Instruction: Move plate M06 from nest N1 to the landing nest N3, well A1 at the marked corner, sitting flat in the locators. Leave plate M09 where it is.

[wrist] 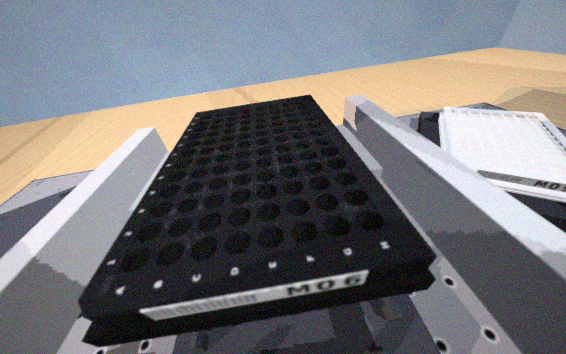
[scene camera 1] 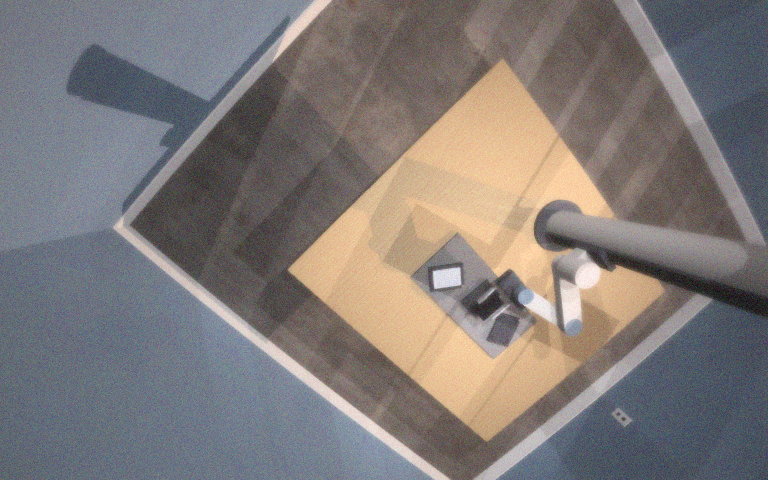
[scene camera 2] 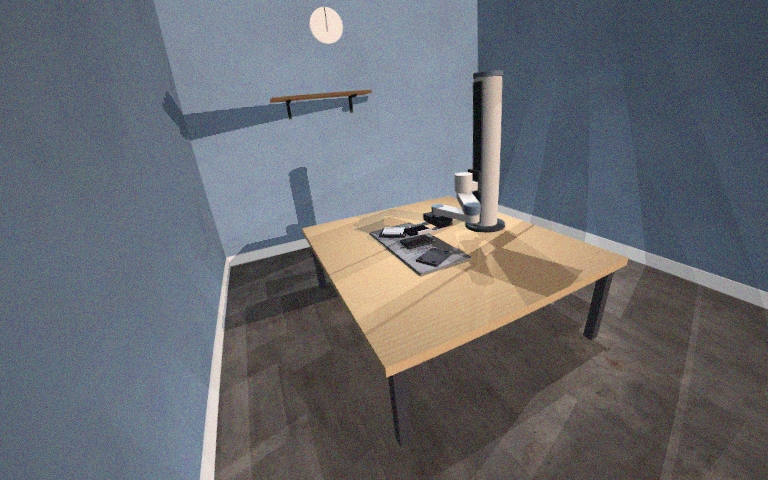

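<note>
Black plate M06 point(scene camera 1: 488, 301) point(scene camera 2: 415, 229) point(wrist: 260, 185) is between the two light fingers of my gripper point(scene camera 1: 481, 304) point(scene camera 2: 414, 230) point(wrist: 254, 128), which is shut on it. Its M06 label and row letters face the wrist camera. In scene camera 2 the plate is held above the board, over or close to the dark middle nest point(scene camera 2: 417, 242); the exact gap and alignment cannot be told. White plate M09 point(scene camera 1: 446, 277) point(scene camera 2: 391, 231) point(wrist: 505, 145) sits in its dark nest at one end of the board, beside the right finger in the wrist view. Nest numbers and the marked corner are not readable.
Another dark nest point(scene camera 1: 502, 329) point(scene camera 2: 433, 256) lies at the other end of the grey board point(scene camera 1: 493, 352) point(scene camera 2: 423, 270). The board rests on the wooden table point(scene camera 1: 453, 373) point(scene camera 2: 396, 316). The arm's column point(scene camera 1: 651, 237) point(scene camera 2: 491, 152) stands behind the gripper.
</note>
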